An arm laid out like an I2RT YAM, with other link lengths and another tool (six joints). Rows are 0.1 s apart.
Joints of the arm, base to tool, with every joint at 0 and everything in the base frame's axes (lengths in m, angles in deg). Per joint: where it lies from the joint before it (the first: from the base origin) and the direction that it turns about. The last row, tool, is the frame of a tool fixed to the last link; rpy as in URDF.
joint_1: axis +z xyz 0 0 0.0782
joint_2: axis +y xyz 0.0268 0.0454 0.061
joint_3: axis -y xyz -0.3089 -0.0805 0
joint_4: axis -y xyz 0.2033 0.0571 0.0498
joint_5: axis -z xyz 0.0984 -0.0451 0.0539
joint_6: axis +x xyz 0.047 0 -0.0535
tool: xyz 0.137 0.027 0.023 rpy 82.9 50.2 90
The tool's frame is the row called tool.
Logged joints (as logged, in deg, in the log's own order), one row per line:
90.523 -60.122 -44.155 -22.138 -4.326 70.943
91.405 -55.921 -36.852 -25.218 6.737 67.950
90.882 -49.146 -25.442 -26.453 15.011 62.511
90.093 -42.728 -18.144 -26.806 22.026 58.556
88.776 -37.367 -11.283 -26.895 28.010 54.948
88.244 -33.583 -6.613 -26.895 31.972 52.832
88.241 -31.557 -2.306 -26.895 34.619 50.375
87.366 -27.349 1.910 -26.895 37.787 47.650
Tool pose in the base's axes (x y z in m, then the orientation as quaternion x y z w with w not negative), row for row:
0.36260 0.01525 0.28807 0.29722 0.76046 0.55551 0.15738
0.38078 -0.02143 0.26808 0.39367 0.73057 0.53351 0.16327
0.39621 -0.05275 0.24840 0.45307 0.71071 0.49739 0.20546
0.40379 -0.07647 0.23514 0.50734 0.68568 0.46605 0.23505
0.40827 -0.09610 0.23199 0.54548 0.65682 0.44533 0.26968
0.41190 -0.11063 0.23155 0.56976 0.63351 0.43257 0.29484
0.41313 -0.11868 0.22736 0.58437 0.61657 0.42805 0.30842
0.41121 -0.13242 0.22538 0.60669 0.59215 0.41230 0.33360
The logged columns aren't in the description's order. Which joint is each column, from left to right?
Columns, left to right: joint_2, joint_5, joint_4, joint_1, joint_6, joint_3.
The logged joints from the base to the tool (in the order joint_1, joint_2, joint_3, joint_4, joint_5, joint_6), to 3 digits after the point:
-22.138 90.523 70.943 -44.155 -60.122 -4.326
-25.218 91.405 67.950 -36.852 -55.921 6.737
-26.453 90.882 62.511 -25.442 -49.146 15.011
-26.806 90.093 58.556 -18.144 -42.728 22.026
-26.895 88.776 54.948 -11.283 -37.367 28.010
-26.895 88.244 52.832 -6.613 -33.583 31.972
-26.895 88.241 50.375 -2.306 -31.557 34.619
-26.895 87.366 47.650 1.910 -27.349 37.787

